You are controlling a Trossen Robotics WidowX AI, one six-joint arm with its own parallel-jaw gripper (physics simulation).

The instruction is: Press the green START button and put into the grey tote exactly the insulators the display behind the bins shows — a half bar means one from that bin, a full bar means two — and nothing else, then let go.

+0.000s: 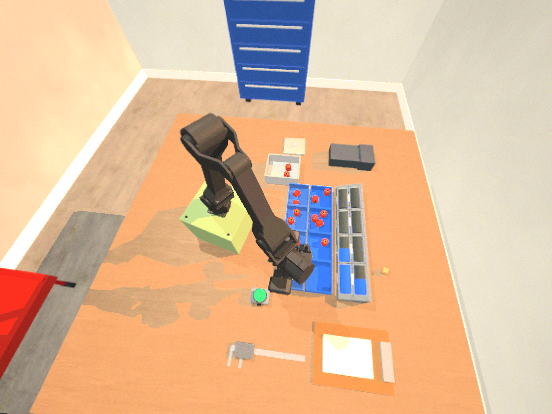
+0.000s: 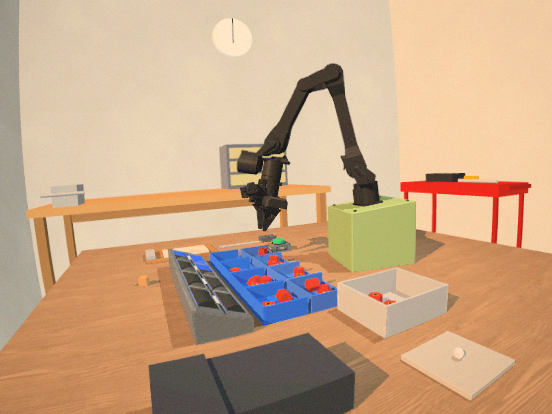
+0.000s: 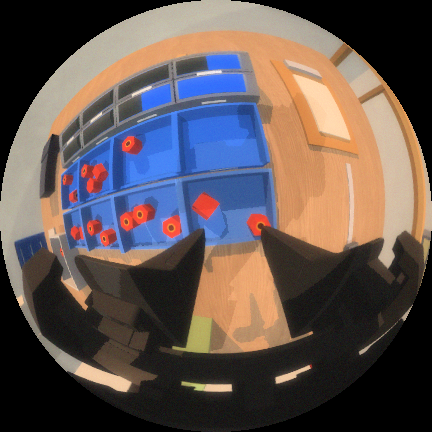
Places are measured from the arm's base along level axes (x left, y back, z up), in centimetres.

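Pixels of known places: gripper, fingertip midpoint: (image 2: 261, 230) (image 3: 232, 232); arm's base, link origin: (image 1: 219, 206) (image 2: 367, 203).
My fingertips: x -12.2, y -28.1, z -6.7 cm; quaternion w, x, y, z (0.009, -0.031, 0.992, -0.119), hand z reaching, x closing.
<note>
For each thing: its top centre in the pictures, then the offset to it from my fingertips.
- green START button, top centre: (image 2: 278, 238) (image 1: 259, 294) dx -10.2, dy +7.7, dz -5.3 cm
- grey tote, top centre: (image 2: 392, 284) (image 3: 60, 262) (image 1: 283, 165) dx +43.8, dy +13.3, dz -4.0 cm
- dark box, top centre: (image 2: 248, 372) (image 3: 42, 166) (image 1: 352, 152) dx +59.4, dy -15.7, dz -3.8 cm
- caliper, top centre: (image 3: 359, 222) (image 1: 266, 359) (image 2: 248, 237) dx -26.9, dy +0.6, dz -7.4 cm
- orange clipboard, top centre: (image 3: 323, 96) (image 2: 180, 249) (image 1: 353, 356) dx -19.5, dy -24.6, dz -7.6 cm
- small yellow cube, top centre: (image 2: 143, 276) (image 1: 385, 270) dx +9.5, dy -33.3, dz -7.4 cm
The green START button (image 1: 259, 295) (image 2: 278, 241) stands beside the blue bins (image 1: 318, 275) (image 2: 287, 314) (image 3: 225, 150). My gripper (image 2: 264, 227) (image 3: 232, 232) is open and empty above the near-row end bin on the button side. That bin holds two red insulators (image 3: 205, 205) (image 3: 258, 225); the end bin behind it is empty. The display (image 1: 354, 299) (image 2: 220, 324) (image 3: 253, 85) shows a full bar at the near-row end, a half bar behind it and a half bar in the adjoining near-row cell. The grey tote (image 1: 281, 180) (image 2: 362, 312) holds two red insulators (image 1: 288, 167) (image 2: 375, 297).
A dark box (image 1: 345, 156) (image 2: 280, 370) and a square lid (image 1: 294, 145) (image 2: 435, 362) lie beyond the tote end. A caliper (image 1: 244, 350), an orange clipboard (image 1: 318, 357) (image 3: 300, 120) and a small yellow cube (image 1: 385, 270) (image 2: 143, 280) lie on the table.
</note>
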